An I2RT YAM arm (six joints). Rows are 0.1 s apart.
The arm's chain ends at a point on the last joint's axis. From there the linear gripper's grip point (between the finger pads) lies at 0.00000 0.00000 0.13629 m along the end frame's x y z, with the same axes.
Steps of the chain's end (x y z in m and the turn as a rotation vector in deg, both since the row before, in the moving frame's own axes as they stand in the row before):
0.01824 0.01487 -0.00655 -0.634 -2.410 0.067
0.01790 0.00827 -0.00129 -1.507 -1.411 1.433
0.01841 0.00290 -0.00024 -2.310 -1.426 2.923
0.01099 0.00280 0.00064 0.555 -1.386 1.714
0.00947 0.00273 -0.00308 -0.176 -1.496 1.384
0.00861 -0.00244 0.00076 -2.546 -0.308 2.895
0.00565 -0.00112 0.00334 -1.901 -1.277 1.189
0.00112 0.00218 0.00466 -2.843 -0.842 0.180
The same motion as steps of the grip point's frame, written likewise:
0.01251 0.01637 -0.00668 -0.634 -2.410 0.067
0.01450 0.01181 -0.00138 -1.507 -1.411 1.433
0.01488 0.00830 -0.00039 -2.310 -1.426 2.923
0.00771 0.00143 0.00059 0.555 -1.386 1.714
0.00591 0.00311 -0.00313 -0.176 -1.496 1.384
0.00772 0.00359 0.00062 -2.546 -0.308 2.895
0.00257 0.00337 0.00323 -1.901 -1.277 1.189
-0.00089 0.00894 0.00448 -2.843 -0.842 0.180

